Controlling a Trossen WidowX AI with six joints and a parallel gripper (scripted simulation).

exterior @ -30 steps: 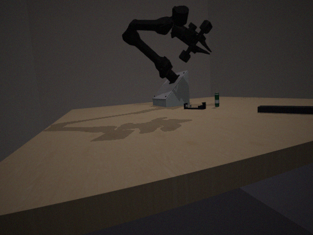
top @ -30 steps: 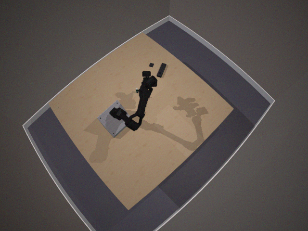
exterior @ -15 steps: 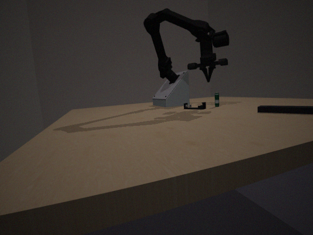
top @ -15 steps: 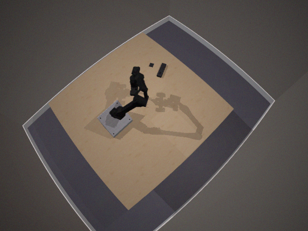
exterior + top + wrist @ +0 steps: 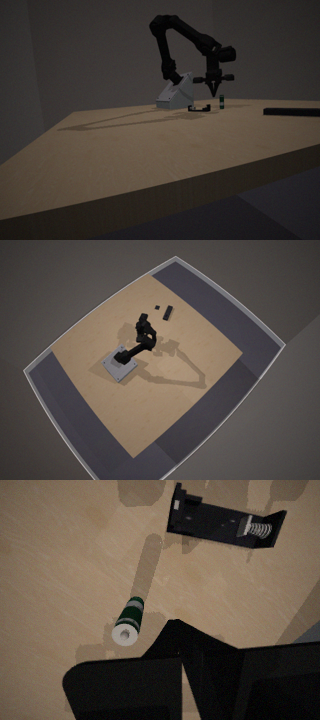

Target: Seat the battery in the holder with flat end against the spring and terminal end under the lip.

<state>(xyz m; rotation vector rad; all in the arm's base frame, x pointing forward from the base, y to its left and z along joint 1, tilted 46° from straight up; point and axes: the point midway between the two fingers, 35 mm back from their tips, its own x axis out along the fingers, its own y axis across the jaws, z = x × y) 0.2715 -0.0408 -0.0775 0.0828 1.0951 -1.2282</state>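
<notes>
My gripper tip is 3 cm short of the white battery, 2 cm to the right of it and 2 cm above it. Also, from my gripper tip: small black square (34 cm ahead, 13 cm to the left, 6 cm below); then long black bar (36 cm ahead, 4 cm below, 1 cm to the left).
</notes>
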